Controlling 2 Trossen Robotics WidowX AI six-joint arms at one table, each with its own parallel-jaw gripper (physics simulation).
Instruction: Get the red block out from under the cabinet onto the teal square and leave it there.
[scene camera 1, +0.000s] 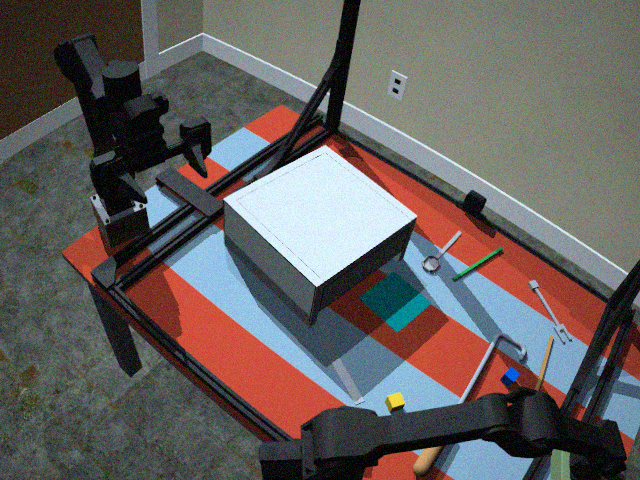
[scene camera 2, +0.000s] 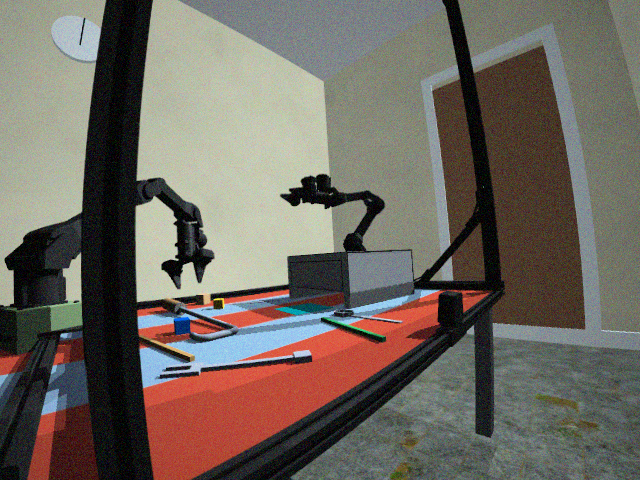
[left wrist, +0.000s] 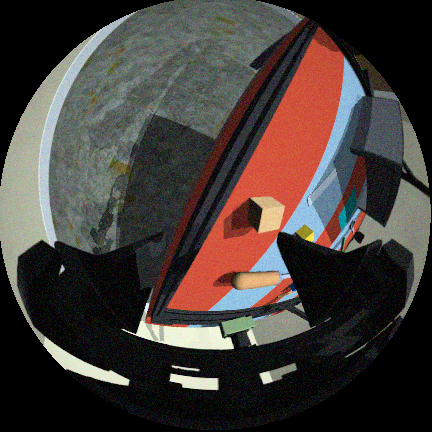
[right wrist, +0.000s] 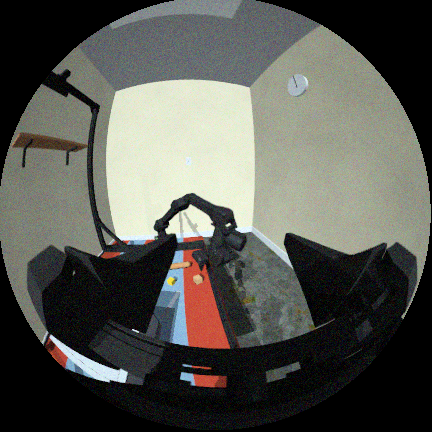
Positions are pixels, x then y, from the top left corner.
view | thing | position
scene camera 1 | right gripper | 176, 188
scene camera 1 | flat strip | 325, 343
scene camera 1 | cabinet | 330, 215
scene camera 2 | left gripper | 188, 286
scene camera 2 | wooden-handled tool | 176, 307
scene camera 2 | cabinet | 369, 277
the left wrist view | left gripper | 223, 238
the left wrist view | tan cube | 265, 213
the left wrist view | wooden-handled tool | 253, 279
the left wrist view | cabinet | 361, 205
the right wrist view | right gripper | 232, 239
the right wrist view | cabinet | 105, 373
